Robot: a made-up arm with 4 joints.
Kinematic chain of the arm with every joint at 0, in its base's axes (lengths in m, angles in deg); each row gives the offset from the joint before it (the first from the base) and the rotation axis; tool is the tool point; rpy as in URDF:
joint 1: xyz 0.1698 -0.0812 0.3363 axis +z
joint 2: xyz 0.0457 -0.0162 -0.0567 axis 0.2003 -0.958 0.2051
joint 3: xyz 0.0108 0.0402 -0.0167 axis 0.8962 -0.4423 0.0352
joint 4: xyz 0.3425 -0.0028 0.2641 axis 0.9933 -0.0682 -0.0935
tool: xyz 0.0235 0.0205 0.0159 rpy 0 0 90
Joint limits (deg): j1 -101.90..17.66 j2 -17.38..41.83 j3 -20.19..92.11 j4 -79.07..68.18
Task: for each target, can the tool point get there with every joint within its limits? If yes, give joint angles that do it. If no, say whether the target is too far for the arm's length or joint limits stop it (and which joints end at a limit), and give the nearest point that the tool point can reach.
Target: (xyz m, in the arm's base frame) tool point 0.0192 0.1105 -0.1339
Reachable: no: joint limits stop it (at a limit: joint 1, joint 2, joint 3, joint 4) | nearest point -0.2565 -0.2425 0.3800 | short by 0.682 m
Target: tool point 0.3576 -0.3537 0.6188
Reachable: yes | joints -66.81 20.82 -4.54 -67.65
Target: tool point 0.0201 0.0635 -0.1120
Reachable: no: joint limits stop it (at a limit: joint 1, joint 2, joint 3, joint 4) | nearest point -0.2565 -0.2425 0.3800 | short by 0.642 m
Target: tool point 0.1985 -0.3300 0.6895
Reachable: yes | joints -69.43 22.92 18.15 27.83
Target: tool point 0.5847 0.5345 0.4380
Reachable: no: too far | nearest point 0.5823 0.1688 0.4363 | short by 0.366 m
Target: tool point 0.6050 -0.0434 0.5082
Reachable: yes | joints 0.31 -4.46 2.49 -29.62
